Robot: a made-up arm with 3 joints. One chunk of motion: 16 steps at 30 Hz.
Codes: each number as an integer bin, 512 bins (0 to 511) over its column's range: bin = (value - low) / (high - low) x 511, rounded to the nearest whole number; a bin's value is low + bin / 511 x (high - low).
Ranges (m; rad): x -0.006..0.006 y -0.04..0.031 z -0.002..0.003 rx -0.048..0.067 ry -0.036..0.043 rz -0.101..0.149
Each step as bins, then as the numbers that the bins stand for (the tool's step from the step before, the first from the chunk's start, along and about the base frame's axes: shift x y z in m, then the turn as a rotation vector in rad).
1 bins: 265 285 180 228 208 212
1 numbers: 0.00022 -0.00040 -0.00024 0.00331 -0.00384 0.00272
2 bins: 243 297 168 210 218 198
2 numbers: -0.00029 0.00127 -0.00036 -0.00074 -0.00230 -0.00413
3 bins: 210 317 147 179 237 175
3 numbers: -0.00107 0.00405 -0.00056 -0.00772 0.00064 -0.01538
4 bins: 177 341 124 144 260 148
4 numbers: -0.00184 0.00738 -0.00079 -0.01559 0.00420 -0.02859
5 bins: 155 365 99 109 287 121
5 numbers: -0.00236 0.01071 -0.00103 -0.02347 0.00837 -0.04180
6 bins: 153 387 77 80 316 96
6 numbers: -0.00241 0.01377 -0.00125 -0.03000 0.01285 -0.05403
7 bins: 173 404 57 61 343 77
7 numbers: -0.00194 0.01613 -0.00144 -0.03427 0.01703 -0.06333
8 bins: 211 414 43 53 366 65
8 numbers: -0.00105 0.01752 -0.00158 -0.03607 0.02058 -0.06920
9 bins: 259 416 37 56 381 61
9 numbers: 0.00008 0.01780 -0.00164 -0.03540 0.02290 -0.07116
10 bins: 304 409 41 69 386 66
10 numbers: 0.00114 0.01683 -0.00160 -0.03247 0.02368 -0.06871
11 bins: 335 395 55 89 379 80
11 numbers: 0.00187 0.01488 -0.00146 -0.02797 0.02259 -0.06186
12 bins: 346 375 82 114 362 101
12 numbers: 0.00213 0.01210 -0.00120 -0.02234 0.01996 -0.05159
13 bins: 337 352 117 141 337 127
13 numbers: 0.00191 0.00891 -0.00086 -0.01627 0.01610 -0.03887
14 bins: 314 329 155 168 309 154
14 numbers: 0.00137 0.00571 -0.00048 -0.01019 0.01177 -0.02566
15 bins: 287 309 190 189 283 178
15 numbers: 0.00074 0.00293 -0.00014 -0.00547 0.00775 -0.01392
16 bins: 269 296 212 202 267 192
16 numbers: 0.00032 0.00113 0.00007 -0.00254 0.00528 -0.00707
